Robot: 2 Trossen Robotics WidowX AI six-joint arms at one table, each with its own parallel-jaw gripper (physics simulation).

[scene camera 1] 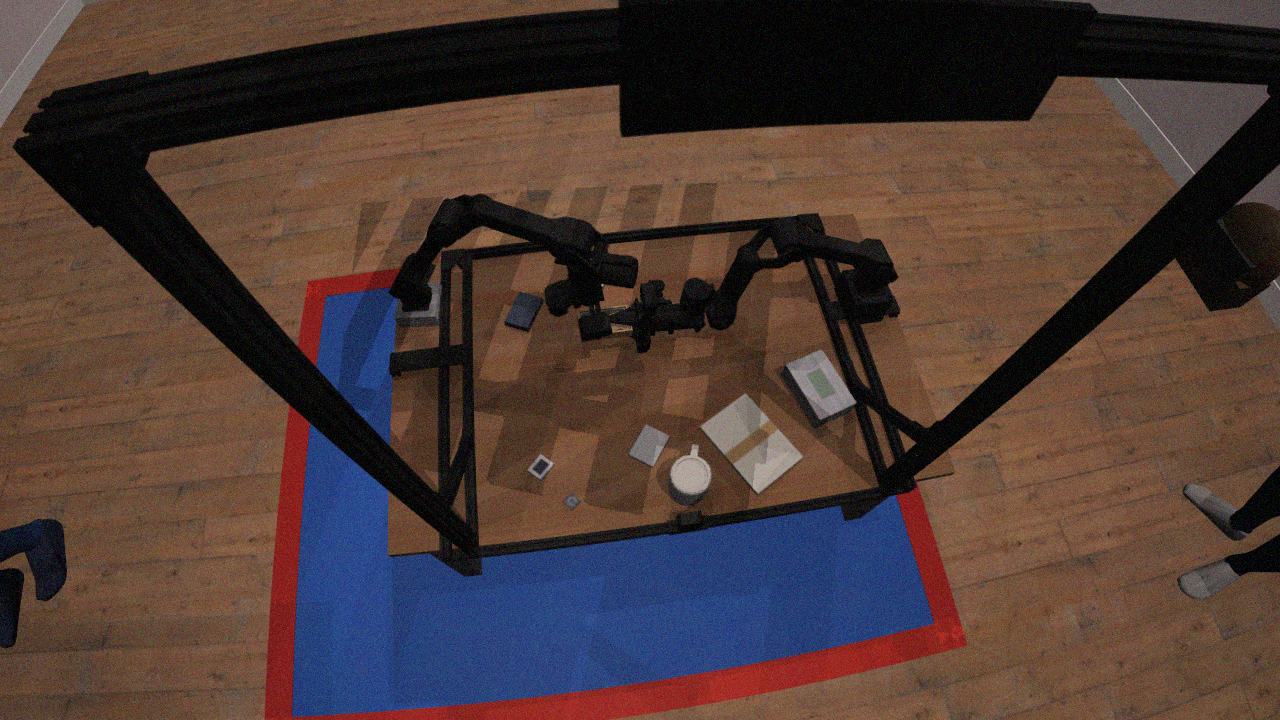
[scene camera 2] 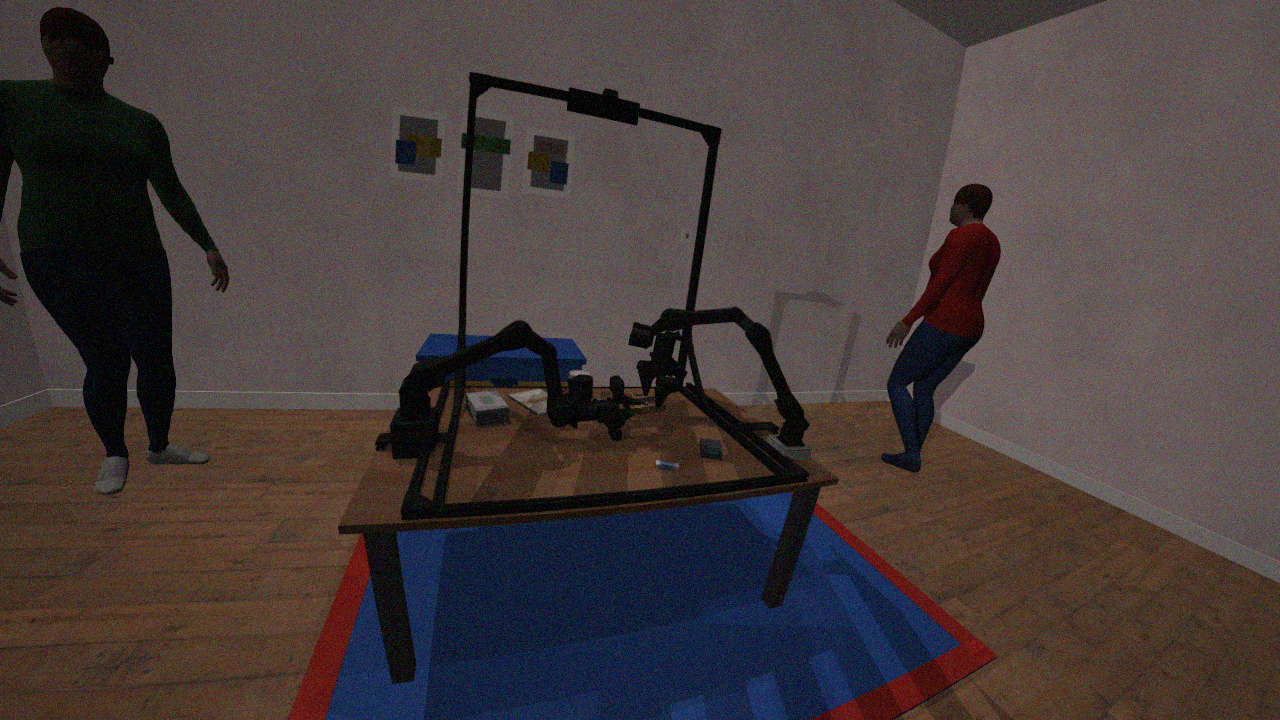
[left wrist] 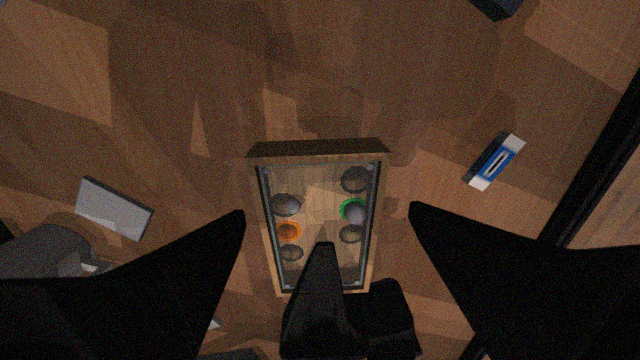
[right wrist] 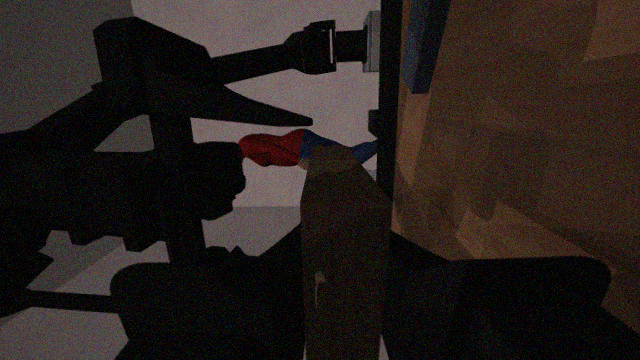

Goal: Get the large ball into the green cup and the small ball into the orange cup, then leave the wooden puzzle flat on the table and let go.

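Pixels of known places: left gripper, fingertip midpoint: point(scene camera 2: 651, 401) point(left wrist: 327, 213); right gripper, fingertip midpoint: point(scene camera 2: 643, 406) point(left wrist: 323, 230) point(right wrist: 336, 224); left arm's base, link origin: point(scene camera 1: 417, 299) point(scene camera 2: 790, 441) point(right wrist: 365, 45); right arm's base, link origin: point(scene camera 1: 868, 284) point(scene camera 2: 414, 415).
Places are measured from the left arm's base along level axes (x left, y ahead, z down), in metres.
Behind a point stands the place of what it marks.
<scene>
The wooden puzzle point(scene camera 1: 619, 330) @[x -0.152, y 0.478, z -0.073 m] point(left wrist: 320, 156) @[x -0.133, y 0.395, z -0.078 m] point(right wrist: 345, 220) @[x -0.090, y 0.497, z -0.058 m] is a shallow box with a clear cover, held in the air with its long sides tilted. My right gripper point(right wrist: 336, 224) @[x -0.124, y 0.450, z -0.061 m] is shut on its near end; one black finger lies over the cover in the left wrist view. A grey ball, apparently the large ball point(left wrist: 356, 213) @[x -0.106, y 0.432, z -0.065 m], lies at the green cup point(left wrist: 343, 210) @[x -0.116, y 0.426, z -0.072 m], covering part of its ring. The orange cup point(left wrist: 289, 230) @[x -0.145, y 0.443, z -0.072 m] looks empty. A greyish round shape point(left wrist: 286, 204) @[x -0.148, y 0.432, z -0.063 m] beside it may be a plain cup or the small ball; I cannot tell. My left gripper point(left wrist: 327, 213) @[x -0.125, y 0.427, z -0.075 m] point(scene camera 2: 653, 392) @[x -0.125, y 0.427, z -0.075 m] is open above the puzzle.
A dark blue box point(scene camera 1: 522, 310) @[x -0.028, y 0.253, z 0.023 m] and a small blue-and-white box point(left wrist: 495, 161) @[x 0.055, y 0.415, z 0.029 m] point(scene camera 2: 666, 464) @[x 0.061, y 0.421, z 0.029 m] lie on the table. A white mug point(scene camera 1: 690, 476) @[x -0.469, y 0.604, z -0.043 m], an open book point(scene camera 1: 733, 429) @[x -0.345, y 0.714, z 0.032 m], a closed book point(scene camera 1: 819, 385) @[x -0.268, y 0.909, z -0.008 m] and a grey box point(scene camera 1: 648, 445) @[x -0.371, y 0.530, z 0.035 m] lie farther forward. Black frame rails point(scene camera 1: 469, 394) @[x -0.244, y 0.145, z 0.021 m] border the table.
</scene>
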